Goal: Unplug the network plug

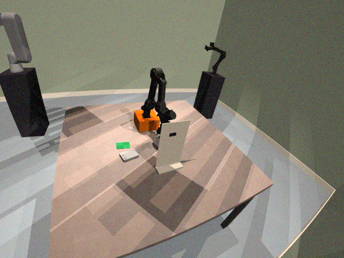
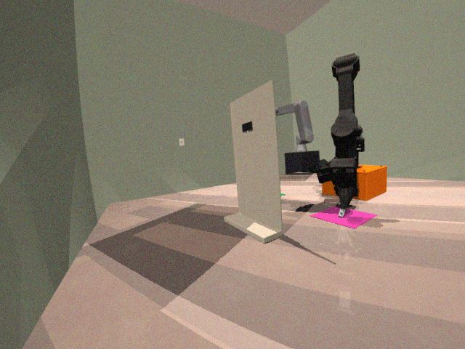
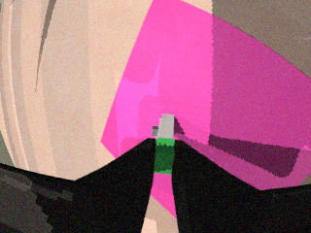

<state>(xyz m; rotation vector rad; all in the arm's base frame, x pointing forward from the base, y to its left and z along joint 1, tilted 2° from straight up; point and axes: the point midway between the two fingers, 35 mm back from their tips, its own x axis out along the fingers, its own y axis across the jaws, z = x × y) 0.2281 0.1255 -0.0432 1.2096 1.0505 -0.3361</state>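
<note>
Now: gripper tip right at the network plug. From my gripper tip the other things lie so: pink marked square (20 mm below, 10 mm behind); green patch (340 mm to the right, 30 mm behind, 20 mm below); upright panel (210 mm ahead, 130 mm above, 100 mm to the right).
</note>
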